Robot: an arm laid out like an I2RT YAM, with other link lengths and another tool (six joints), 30 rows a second.
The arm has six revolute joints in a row. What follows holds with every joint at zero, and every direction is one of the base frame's.
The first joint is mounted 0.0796 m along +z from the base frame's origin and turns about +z.
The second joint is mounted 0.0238 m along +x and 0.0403 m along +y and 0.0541 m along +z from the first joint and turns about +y.
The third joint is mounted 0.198 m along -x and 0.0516 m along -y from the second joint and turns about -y.
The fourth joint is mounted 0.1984 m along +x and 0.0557 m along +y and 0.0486 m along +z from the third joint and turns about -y.
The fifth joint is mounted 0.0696 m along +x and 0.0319 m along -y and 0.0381 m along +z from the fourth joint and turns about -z.
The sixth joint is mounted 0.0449 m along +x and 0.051 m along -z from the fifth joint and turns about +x.
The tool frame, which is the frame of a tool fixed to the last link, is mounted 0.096 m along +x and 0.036 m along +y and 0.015 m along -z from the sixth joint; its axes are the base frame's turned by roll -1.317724, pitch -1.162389 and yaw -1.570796 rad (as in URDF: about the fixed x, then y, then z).
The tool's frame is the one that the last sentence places.
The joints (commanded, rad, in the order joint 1, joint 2, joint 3, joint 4, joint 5, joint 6), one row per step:
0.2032 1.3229 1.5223 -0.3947 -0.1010 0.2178
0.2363 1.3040 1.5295 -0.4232 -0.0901 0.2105
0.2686 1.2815 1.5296 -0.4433 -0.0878 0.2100
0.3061 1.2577 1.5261 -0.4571 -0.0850 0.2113
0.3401 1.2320 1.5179 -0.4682 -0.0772 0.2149
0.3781 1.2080 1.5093 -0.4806 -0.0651 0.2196
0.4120 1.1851 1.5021 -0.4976 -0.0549 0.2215
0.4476 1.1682 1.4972 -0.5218 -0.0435 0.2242
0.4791 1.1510 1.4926 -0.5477 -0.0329 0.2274
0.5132 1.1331 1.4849 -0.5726 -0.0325 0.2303
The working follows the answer.
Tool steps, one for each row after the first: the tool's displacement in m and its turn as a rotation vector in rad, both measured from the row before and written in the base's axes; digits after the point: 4 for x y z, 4 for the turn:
-0.0098 0.0083 0.0030 -0.0094 -0.0004 0.0238
-0.0107 0.0086 0.0033 -0.0003 -0.0027 0.0301
-0.0115 0.0096 0.0036 0.0025 -0.0059 0.0345
-0.0108 0.0074 0.0028 0.0039 -0.0051 0.0257
-0.0110 0.0076 0.0017 0.0032 -0.0016 0.0253
-0.0106 0.0060 0.0008 -0.0005 0.0013 0.0235
-0.0102 0.0062 -0.0017 -0.0047 0.0114 0.0239
-0.0097 0.0047 -0.0018 -0.0051 0.0125 0.0205
-0.0113 0.0059 -0.0026 -0.0046 0.0143 0.0331

Tool pose at each row, in the base's axes (x y z in m, rotation vector in rad; rounded; the steps above come from the unrounded poses):
0.3378 0.1359 0.3532 -1.8303 0.1487 -1.4688
0.3280 0.1442 0.3562 -1.8332 0.1197 -1.4556
0.3173 0.1527 0.3595 -1.8257 0.0901 -1.4373
0.3058 0.1624 0.3631 -1.8124 0.0572 -1.4179
0.2950 0.1697 0.3659 -1.8001 0.0339 -1.4036
0.2840 0.1774 0.3677 -1.7908 0.0125 -1.3864
0.2734 0.1834 0.3685 -1.7869 -0.0082 -1.3687
0.2632 0.1896 0.3668 -1.7930 -0.0265 -1.3426
0.2535 0.1943 0.3650 -1.8006 -0.0414 -1.3179
0.2421 0.2002 0.3624 -1.8058 -0.0662 -1.2825

